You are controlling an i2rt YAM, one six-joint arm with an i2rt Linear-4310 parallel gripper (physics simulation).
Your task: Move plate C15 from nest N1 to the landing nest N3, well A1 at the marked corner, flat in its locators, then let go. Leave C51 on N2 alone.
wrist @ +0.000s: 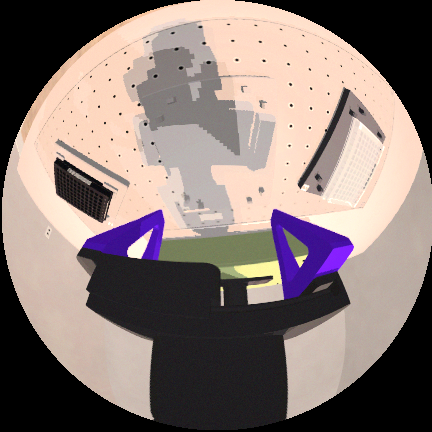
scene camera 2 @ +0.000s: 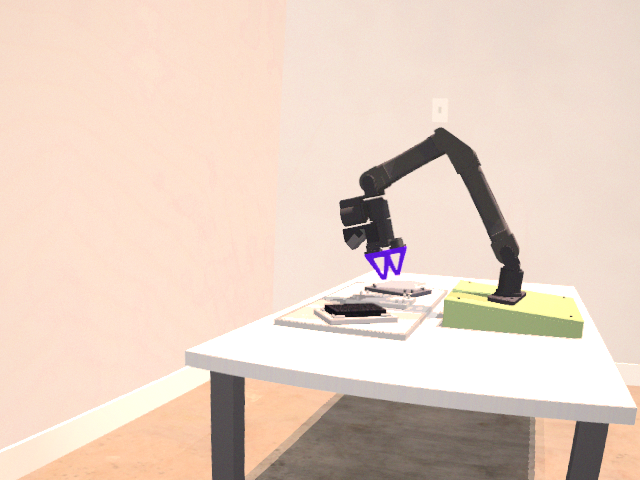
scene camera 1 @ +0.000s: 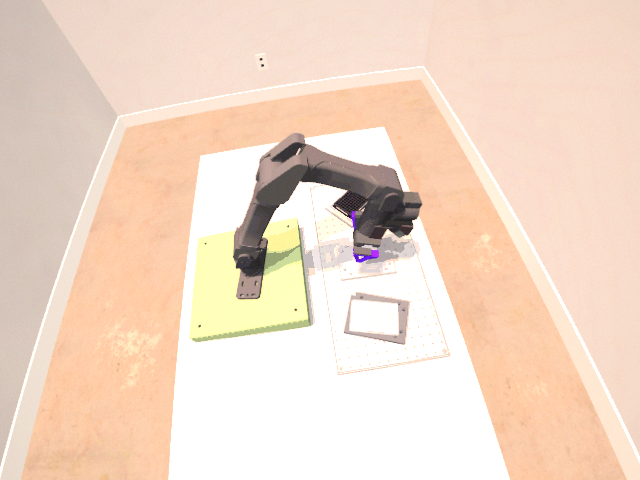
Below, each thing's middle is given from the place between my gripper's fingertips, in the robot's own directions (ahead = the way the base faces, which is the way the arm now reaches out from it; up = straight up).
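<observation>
There is the black well plate (scene camera 2: 356,309), 50 mm below my hand and 220 mm to the left of it. As for the grey-framed white plate (scene camera 1: 366,316), I find it 50 mm below my hand as well, 40 mm ahead of it and 190 mm to the right of it.
</observation>
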